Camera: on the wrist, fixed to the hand. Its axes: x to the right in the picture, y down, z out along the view.
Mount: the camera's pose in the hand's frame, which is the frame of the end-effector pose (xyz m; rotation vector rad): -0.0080 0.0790 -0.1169 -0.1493 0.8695 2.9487
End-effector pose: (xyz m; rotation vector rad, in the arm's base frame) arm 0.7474 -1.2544 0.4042 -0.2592 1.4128 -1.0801
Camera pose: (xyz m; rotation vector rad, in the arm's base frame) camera 0.6823 -1.1554 0.3272 1.8345 0.8700 1.5446
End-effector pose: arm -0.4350 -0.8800 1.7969 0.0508 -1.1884 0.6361
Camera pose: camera -0.3763 -0.7761 1.7212 1.9121 -0.4912 -2.1786
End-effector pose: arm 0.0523 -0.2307 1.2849 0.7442 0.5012 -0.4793
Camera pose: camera 0.0613 -0.0926 1.2563 0.7379 -0.2121 2.6353
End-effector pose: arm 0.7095 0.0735 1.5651 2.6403 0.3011 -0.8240
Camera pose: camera 0.7861 0.0468 1.6808 0.5451 -2.1929 1.1432
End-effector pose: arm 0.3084 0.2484 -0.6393 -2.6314 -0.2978 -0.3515
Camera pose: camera 0.2992 0.1232 -0.5743 -0.3210 2.8903 -0.1665
